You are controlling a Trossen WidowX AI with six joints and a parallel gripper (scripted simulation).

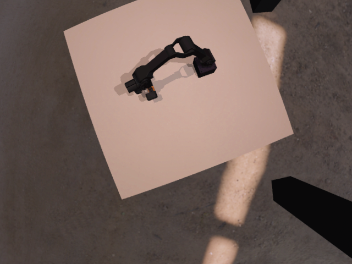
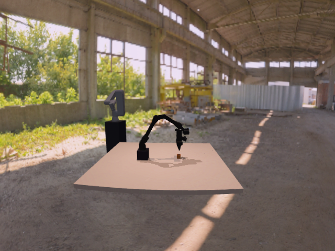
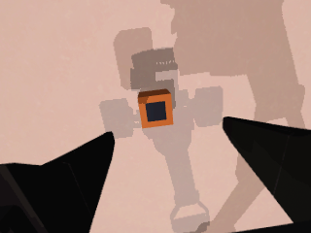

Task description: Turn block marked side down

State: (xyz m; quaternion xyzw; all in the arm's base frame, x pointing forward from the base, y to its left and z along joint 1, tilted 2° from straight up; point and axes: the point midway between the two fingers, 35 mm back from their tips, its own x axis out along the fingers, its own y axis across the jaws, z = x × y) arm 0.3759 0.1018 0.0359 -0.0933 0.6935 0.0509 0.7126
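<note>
My gripper tip is now 10 mm to the right of the block and 70 mm above it.
</note>
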